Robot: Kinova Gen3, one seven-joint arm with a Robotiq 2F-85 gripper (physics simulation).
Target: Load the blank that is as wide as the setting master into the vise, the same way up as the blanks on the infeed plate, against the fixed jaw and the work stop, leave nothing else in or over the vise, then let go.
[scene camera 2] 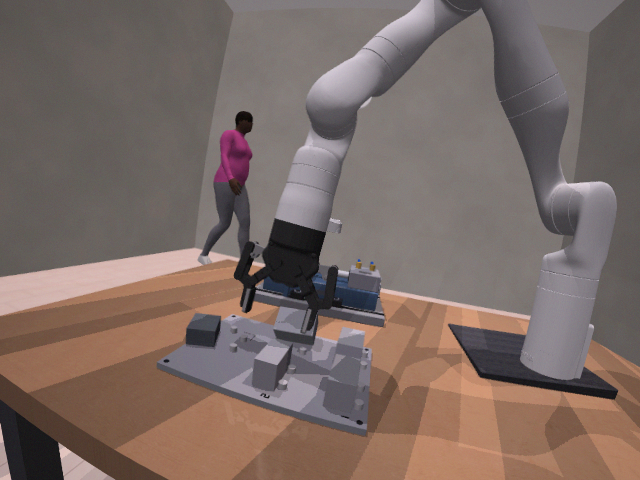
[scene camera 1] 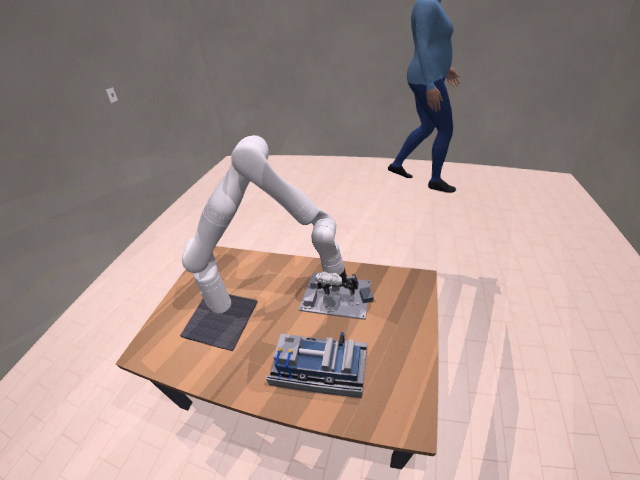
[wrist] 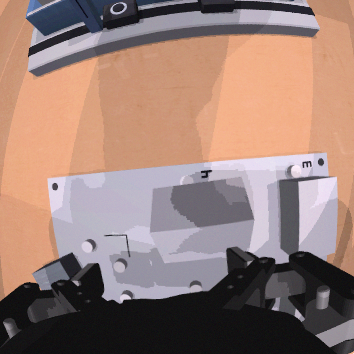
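Where they show: gripper, between the fingertips: [scene camera 2: 274, 321] [scene camera 1: 340, 293] [wrist: 163, 271]; arm's base, origin of its link: [scene camera 2: 546, 366] [scene camera 1: 220, 304].
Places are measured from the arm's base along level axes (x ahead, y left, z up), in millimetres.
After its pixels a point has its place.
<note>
My gripper [scene camera 1: 340, 292] {x 468, y 140, z 34 mm} [scene camera 2: 278, 319] {x 468, y 140, z 34 mm} [wrist: 163, 271] {x 468, y 140, z 34 mm} is open and empty, low over the infeed plate [scene camera 1: 336, 311] {x 465, y 85, z -5 mm} [scene camera 2: 206, 369] {x 508, y 243, z -5 mm} [wrist: 75, 200] {x 546, y 97, z -5 mm}. By the plate's "4" mark, a grey blank [scene camera 2: 295, 322] {x 440, y 124, z 35 mm} [wrist: 200, 215] {x 443, y 101, z 44 mm} shows two faces and looks tipped; one fingertip overlaps it in scene camera 2. Other light grey blanks [scene camera 2: 269, 367] {x 428, y 238, z 25 mm} [scene camera 2: 350, 341] {x 354, y 130, z 31 mm} [scene camera 2: 341, 395] {x 344, y 234, z 15 mm} [wrist: 317, 215] {x 356, y 110, z 31 mm} stand on the plate. A dark block [scene camera 1: 366, 294] {x 563, y 170, z 20 mm} [scene camera 2: 203, 329] {x 547, y 200, z 20 mm} [wrist: 57, 272] {x 560, y 156, z 20 mm}, possibly the setting master, sits at one corner. The vise [scene camera 1: 315, 367] {x 471, y -179, z 47 mm} [scene camera 2: 356, 298] {x 375, y -92, z 29 mm} [wrist: 175, 32] {x 455, y -48, z -1 mm} has no block visible between its jaws [scene camera 1: 328, 353] [scene camera 1: 349, 356].
A black upright post [scene camera 1: 341, 338] {x 529, y -78, z 83 mm}, likely the work stop, stands by the vise jaws. Short pegs [scene camera 2: 233, 347] {x 504, y 188, z 2 mm} [wrist: 88, 245] {x 534, y 134, z 3 mm} rise from the plate. Blue hoses [scene camera 1: 289, 364] {x 390, y -193, z 53 mm} run at the vise's left end. The arm stands on a dark mat [scene camera 1: 227, 335] {x 101, y -123, z -6 mm} [scene camera 2: 485, 356] {x 113, y -3, z -3 mm}.
</note>
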